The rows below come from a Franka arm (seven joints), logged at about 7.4 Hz.
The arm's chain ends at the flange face. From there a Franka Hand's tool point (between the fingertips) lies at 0.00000 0.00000 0.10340 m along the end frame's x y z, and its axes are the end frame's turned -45 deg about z.
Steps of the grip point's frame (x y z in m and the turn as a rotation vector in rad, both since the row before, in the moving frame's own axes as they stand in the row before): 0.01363, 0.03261, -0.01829, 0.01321, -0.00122, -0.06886; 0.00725, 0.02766, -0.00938, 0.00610, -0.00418, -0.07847; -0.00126, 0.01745, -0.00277, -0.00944, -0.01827, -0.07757; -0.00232, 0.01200, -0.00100, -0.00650, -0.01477, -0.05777; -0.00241, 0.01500, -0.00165, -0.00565, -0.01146, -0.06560; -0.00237, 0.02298, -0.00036, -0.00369, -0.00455, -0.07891
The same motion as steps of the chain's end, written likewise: 0.03378, 0.01426, -0.01828, 0.00848, -0.01020, -0.06886; 0.02544, 0.01454, -0.00938, 0.00136, -0.00727, -0.07847; 0.01201, 0.01118, -0.00275, -0.01959, -0.00624, -0.07757; 0.00740, 0.00855, -0.00099, -0.01504, -0.00585, -0.05777; 0.00929, 0.01105, -0.00164, -0.01210, -0.00411, -0.06560; 0.01461, 0.01732, -0.00036, -0.00583, -0.00061, -0.07891
